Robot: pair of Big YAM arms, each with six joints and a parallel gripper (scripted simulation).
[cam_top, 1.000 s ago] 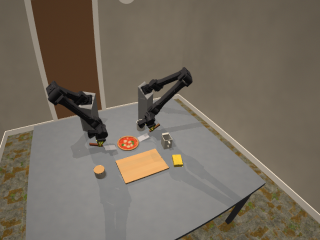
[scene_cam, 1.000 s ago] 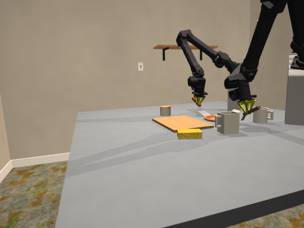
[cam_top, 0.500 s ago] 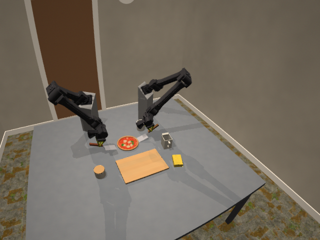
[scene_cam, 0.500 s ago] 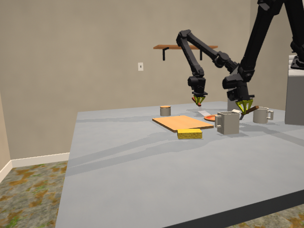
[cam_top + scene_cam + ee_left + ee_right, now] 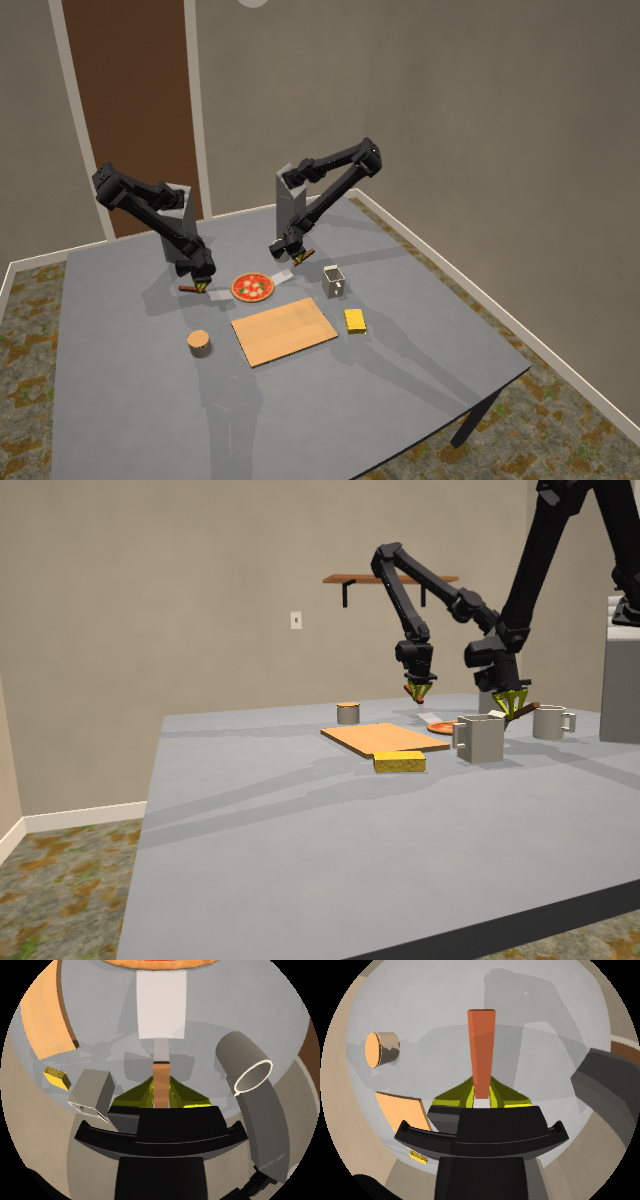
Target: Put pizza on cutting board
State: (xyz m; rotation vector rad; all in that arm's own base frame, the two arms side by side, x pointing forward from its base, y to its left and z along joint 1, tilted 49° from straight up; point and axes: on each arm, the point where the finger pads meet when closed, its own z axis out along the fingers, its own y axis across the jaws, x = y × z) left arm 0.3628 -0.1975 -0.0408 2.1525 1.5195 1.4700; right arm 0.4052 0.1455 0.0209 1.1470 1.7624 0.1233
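Right now the pizza is 20 mm behind my right hand, 240 mm to the left of it and 70 mm below it. The rest, counted from my right hand: square mug (150 mm ahead, 560 mm to the left, 20 mm below); lidded canister (250 mm ahead, 50 mm to the right, 40 mm below); wooden cutting board (270 mm ahead, 270 mm to the left, 70 mm below).
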